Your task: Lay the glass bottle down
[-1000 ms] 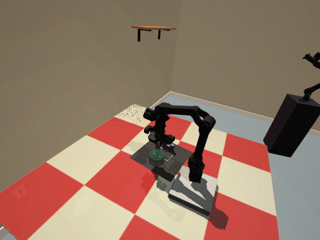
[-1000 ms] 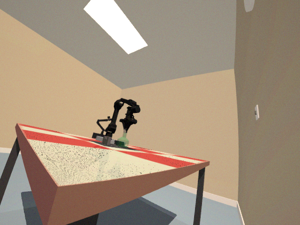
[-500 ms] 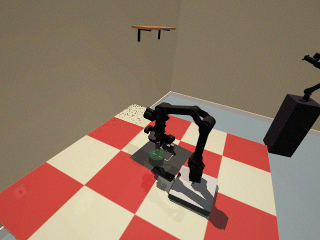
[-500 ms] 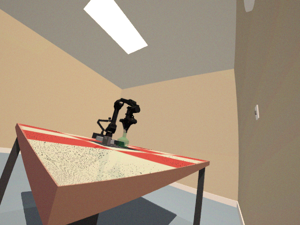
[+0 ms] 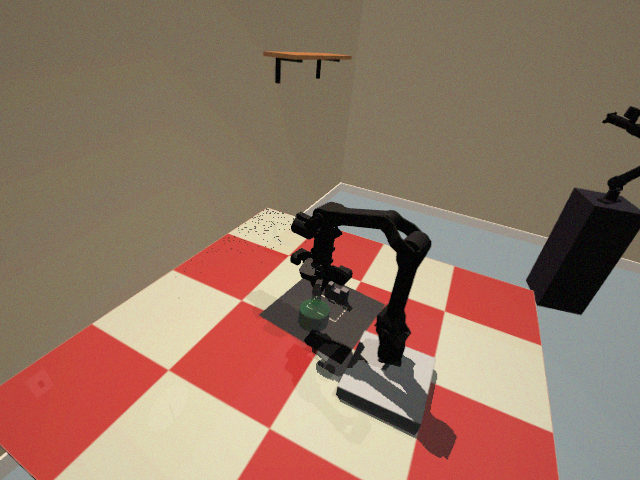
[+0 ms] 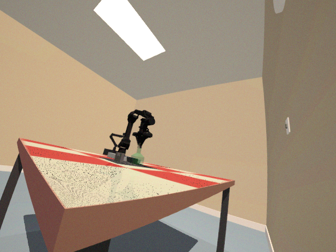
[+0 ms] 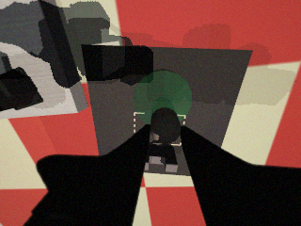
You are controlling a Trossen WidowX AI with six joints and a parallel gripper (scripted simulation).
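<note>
My gripper tip is 5 cm above the green glass bottle. Round my gripper tip: dark mat: 2 cm behind, 6 cm to the right, 14 cm below.
</note>
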